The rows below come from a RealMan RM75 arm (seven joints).
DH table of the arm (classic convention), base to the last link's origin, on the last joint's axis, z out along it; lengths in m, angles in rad. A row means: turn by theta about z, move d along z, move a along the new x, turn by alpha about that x. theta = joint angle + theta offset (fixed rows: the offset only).
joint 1: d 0.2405  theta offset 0  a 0  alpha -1.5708
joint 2: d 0  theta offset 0  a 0  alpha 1.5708
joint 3: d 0.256  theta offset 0  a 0  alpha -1.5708
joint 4: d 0  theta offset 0  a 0  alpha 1.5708
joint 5: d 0.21  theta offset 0  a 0  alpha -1.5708
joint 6: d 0  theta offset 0  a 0  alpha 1.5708
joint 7: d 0.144  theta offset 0  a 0  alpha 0
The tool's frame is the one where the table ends.
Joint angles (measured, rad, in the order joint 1, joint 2, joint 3, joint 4, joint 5, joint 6, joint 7), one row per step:
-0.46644 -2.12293 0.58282 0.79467 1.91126 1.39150 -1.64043
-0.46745 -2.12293 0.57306 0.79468 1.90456 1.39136 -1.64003
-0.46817 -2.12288 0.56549 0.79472 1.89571 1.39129 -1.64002
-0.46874 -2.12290 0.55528 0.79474 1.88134 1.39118 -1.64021
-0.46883 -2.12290 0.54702 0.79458 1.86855 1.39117 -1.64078
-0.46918 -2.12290 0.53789 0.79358 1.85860 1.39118 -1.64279
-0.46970 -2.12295 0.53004 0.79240 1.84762 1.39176 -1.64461
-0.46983 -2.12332 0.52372 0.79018 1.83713 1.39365 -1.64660
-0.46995 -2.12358 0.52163 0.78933 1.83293 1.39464 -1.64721
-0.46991 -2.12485 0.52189 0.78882 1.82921 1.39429 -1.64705
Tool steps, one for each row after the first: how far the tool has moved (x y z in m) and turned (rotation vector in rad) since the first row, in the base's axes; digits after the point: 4 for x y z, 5 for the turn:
-0.0001 0.0008 0.0022 0.01191 -0.00850 0.00297
0.0001 0.0015 0.0043 0.02342 -0.01798 0.00498
0.0004 0.0025 0.0073 0.04042 -0.03280 0.00786
0.0006 0.0032 0.0099 0.05468 -0.04601 0.01066
0.0005 0.0038 0.0121 0.06679 -0.05887 0.01537
0.0007 0.0043 0.0142 0.07819 -0.07227 0.01862
0.0010 0.0045 0.0157 0.08649 -0.08624 0.02119
0.0012 0.0046 0.0161 0.08938 -0.09170 0.02162
0.0017 0.0046 0.0159 0.09096 -0.09559 0.02144

